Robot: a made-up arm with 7 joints. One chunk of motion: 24 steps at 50 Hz.
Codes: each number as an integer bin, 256 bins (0 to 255) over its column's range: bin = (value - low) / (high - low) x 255, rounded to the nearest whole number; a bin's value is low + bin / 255 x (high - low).
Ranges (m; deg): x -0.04..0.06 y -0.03..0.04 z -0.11..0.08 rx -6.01..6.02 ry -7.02..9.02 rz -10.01..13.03
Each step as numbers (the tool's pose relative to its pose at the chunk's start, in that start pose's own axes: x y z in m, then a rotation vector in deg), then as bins.
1 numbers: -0.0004 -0.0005 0.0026 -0.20 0.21 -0.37
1 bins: 101 107 151 123 115 107
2 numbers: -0.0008 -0.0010 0.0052 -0.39 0.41 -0.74
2 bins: 100 106 155 119 118 103
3 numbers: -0.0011 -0.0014 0.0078 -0.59 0.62 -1.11
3 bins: 99 104 158 115 121 99
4 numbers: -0.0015 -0.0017 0.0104 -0.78 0.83 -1.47
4 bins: 98 103 162 111 125 95
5 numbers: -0.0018 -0.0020 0.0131 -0.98 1.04 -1.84
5 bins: 97 102 165 107 128 90
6 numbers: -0.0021 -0.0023 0.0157 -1.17 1.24 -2.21
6 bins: 97 101 169 103 131 86
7 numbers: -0.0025 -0.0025 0.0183 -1.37 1.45 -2.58
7 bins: 96 100 172 98 135 82
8 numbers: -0.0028 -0.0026 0.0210 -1.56 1.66 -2.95
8 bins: 95 100 176 94 138 78
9 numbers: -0.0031 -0.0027 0.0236 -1.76 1.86 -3.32
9 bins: 94 99 179 90 141 74
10 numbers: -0.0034 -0.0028 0.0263 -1.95 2.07 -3.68
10 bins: 93 99 183 86 145 70
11 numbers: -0.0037 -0.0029 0.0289 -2.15 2.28 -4.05
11 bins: 93 99 186 82 148 66
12 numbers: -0.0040 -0.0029 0.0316 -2.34 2.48 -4.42
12 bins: 92 99 190 78 151 62
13 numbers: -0.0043 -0.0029 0.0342 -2.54 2.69 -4.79
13 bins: 91 99 194 74 154 58
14 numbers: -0.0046 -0.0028 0.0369 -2.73 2.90 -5.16
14 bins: 90 99 197 70 158 54
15 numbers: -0.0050 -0.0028 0.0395 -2.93 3.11 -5.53
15 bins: 89 99 201 65 161 50
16 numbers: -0.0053 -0.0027 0.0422 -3.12 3.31 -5.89
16 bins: 88 99 204 61 164 46
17 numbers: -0.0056 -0.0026 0.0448 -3.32 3.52 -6.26
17 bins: 88 100 208 57 168 42
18 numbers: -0.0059 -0.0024 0.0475 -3.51 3.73 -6.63
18 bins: 87 101 211 53 171 37
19 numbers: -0.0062 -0.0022 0.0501 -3.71 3.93 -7.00
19 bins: 86 101 215 49 174 33
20 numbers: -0.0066 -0.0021 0.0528 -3.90 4.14 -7.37
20 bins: 85 102 218 45 177 29
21 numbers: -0.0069 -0.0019 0.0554 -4.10 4.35 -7.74
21 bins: 84 102 222 40 181 25
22 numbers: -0.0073 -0.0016 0.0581 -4.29 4.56 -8.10
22 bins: 83 103 226 36 184 21
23 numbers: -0.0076 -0.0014 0.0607 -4.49 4.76 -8.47
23 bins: 83 104 229 32 187 17
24 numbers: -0.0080 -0.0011 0.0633 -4.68 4.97 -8.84
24 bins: 82 105 233 28 191 13
